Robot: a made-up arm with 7 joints.
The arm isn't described. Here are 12 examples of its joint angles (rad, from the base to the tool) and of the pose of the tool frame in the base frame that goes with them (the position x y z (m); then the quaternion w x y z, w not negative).
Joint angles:
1: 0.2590 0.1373 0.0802 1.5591 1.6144 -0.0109 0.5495
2: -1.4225 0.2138 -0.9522 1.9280 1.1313 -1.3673 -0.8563
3: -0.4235 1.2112 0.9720 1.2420 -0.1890 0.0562 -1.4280
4: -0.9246 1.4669 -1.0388 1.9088 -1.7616 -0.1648 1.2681
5: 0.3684 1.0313 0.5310 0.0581 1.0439 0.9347 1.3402
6: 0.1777 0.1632 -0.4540 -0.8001 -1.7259 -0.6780 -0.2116
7: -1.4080 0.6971 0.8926 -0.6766 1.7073 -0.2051 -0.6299
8: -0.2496 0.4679 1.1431 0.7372 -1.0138 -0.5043 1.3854
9: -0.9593 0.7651 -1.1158 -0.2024 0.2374 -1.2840 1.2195
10: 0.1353 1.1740 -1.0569 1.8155 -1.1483 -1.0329 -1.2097
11: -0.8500 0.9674 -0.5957 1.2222 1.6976 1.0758 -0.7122
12: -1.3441 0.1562 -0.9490 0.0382 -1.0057 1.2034 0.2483
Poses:
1: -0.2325 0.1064 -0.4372 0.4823 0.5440 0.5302 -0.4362
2: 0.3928 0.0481 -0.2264 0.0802 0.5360 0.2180 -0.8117
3: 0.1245 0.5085 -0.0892 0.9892 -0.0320 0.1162 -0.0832
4: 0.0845 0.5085 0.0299 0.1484 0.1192 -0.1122 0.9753
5: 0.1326 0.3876 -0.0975 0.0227 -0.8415 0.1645 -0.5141
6: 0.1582 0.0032 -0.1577 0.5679 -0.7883 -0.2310 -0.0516
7: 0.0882 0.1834 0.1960 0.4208 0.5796 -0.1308 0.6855
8: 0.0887 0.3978 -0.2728 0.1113 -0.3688 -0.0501 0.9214
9: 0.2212 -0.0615 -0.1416 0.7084 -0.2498 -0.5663 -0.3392
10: -0.0376 0.4808 -0.1282 0.6272 0.3089 0.6610 -0.2726
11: 0.3198 0.3490 -0.1472 0.0474 0.7268 0.6058 0.3202
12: 0.2733 -0.2270 -0.0891 0.7581 0.3233 0.2851 -0.4893
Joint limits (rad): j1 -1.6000..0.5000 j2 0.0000..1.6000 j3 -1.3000..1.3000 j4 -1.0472..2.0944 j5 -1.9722..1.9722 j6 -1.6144..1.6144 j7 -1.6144..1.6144
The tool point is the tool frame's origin. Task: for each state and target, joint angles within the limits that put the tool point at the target. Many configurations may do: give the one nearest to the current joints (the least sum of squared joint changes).
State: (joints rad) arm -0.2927 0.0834 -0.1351 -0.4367 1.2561 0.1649 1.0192
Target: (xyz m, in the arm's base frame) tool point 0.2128 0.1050 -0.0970
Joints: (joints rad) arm -0.1001 0.1578 0.2013 -0.7383 1.2780 0.2362 1.0192
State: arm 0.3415 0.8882 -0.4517 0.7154 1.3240 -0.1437 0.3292
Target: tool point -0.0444 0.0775 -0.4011
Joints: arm 0.4105 0.6075 -0.6561 0.2076 1.2985 -0.2424 0.3292
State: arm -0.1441 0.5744 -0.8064 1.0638 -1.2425 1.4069 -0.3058
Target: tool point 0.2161 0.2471 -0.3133
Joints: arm -0.5678 0.8874 -0.6335 0.8610 -1.2956 1.5481 -0.3058
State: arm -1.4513 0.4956 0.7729 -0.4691 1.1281 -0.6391 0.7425
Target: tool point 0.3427 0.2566 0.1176
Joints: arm -1.3473 0.5141 0.8987 0.2926 1.2007 -0.4528 0.7425
